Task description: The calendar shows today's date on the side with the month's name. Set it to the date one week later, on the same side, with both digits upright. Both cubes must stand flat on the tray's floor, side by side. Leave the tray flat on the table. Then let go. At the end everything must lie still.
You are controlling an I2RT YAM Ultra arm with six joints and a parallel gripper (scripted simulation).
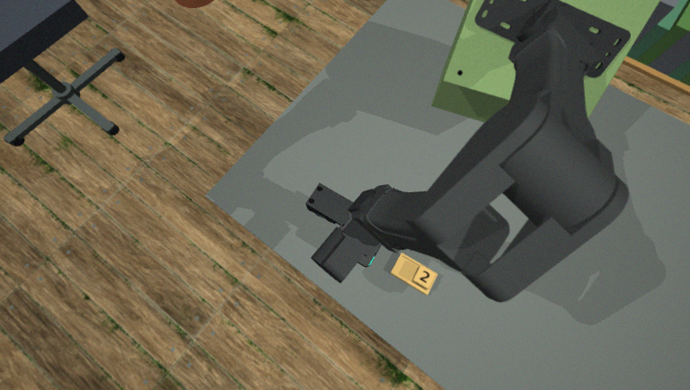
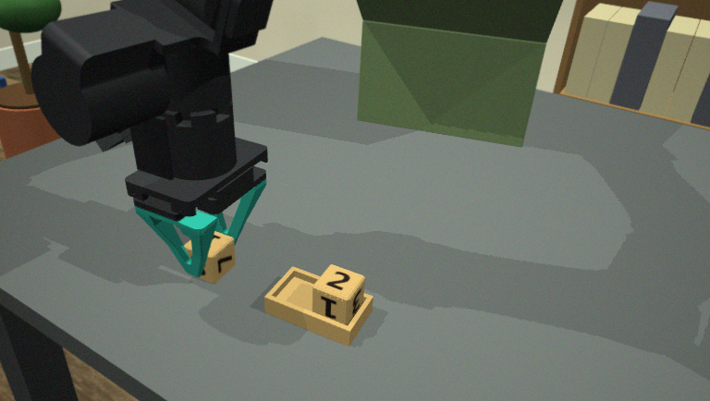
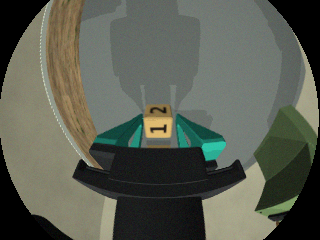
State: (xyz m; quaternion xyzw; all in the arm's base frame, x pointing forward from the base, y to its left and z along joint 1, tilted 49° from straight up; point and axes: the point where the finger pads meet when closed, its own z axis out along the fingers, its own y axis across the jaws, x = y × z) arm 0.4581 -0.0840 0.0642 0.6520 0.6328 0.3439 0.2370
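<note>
Now: hand 1 cm past the tray, 11 cm to the right of it and 1 cm above it.
</note>
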